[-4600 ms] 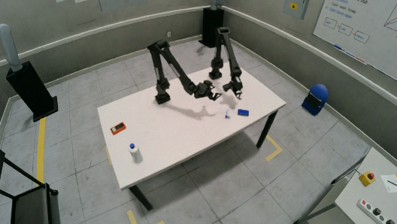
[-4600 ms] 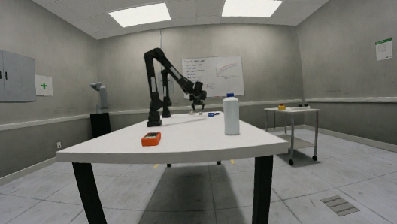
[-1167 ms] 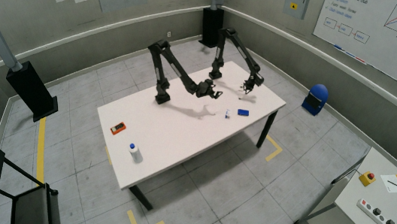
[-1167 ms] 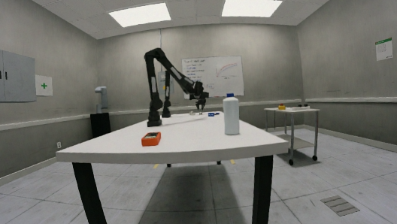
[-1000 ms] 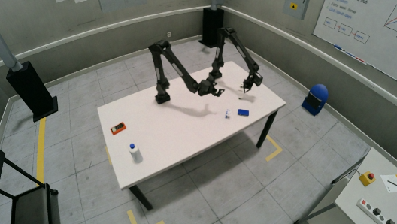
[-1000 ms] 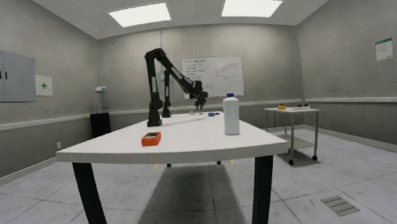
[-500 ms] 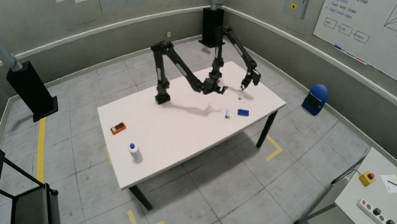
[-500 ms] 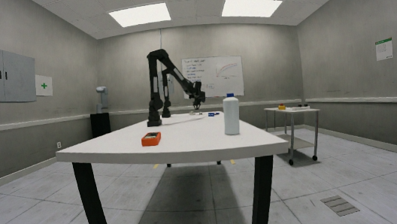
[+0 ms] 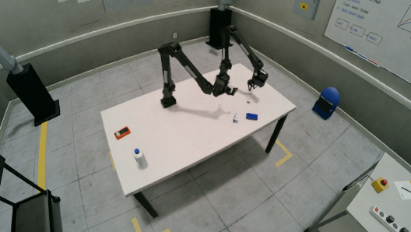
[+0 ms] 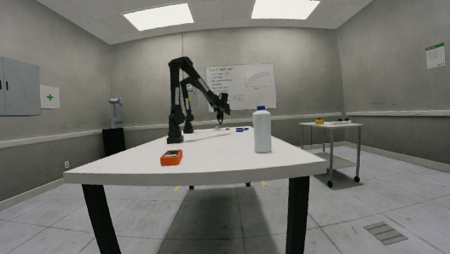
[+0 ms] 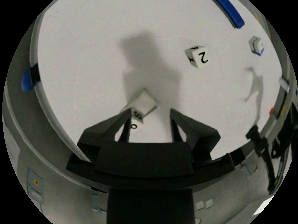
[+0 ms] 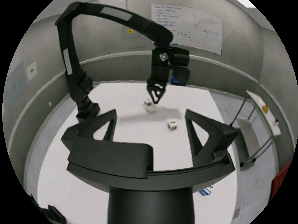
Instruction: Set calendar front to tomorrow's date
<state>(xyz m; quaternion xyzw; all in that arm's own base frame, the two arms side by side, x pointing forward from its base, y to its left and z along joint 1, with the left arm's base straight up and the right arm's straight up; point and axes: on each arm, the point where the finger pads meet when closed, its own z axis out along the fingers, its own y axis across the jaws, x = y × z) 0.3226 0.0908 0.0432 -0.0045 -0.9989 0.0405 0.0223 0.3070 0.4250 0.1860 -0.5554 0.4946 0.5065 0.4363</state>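
Right now the calendar tray is 6 cm below my left hand, 3 cm behind it and 2 cm to the left of it. From my left hand the other things lie so: white cube 9 cm to the right, 6 cm ahead, 5 cm below; then white bottle 109 cm to the right, 10 cm ahead, 1 cm above; then blue box 21 cm ahead, 20 cm to the right, 6 cm below.
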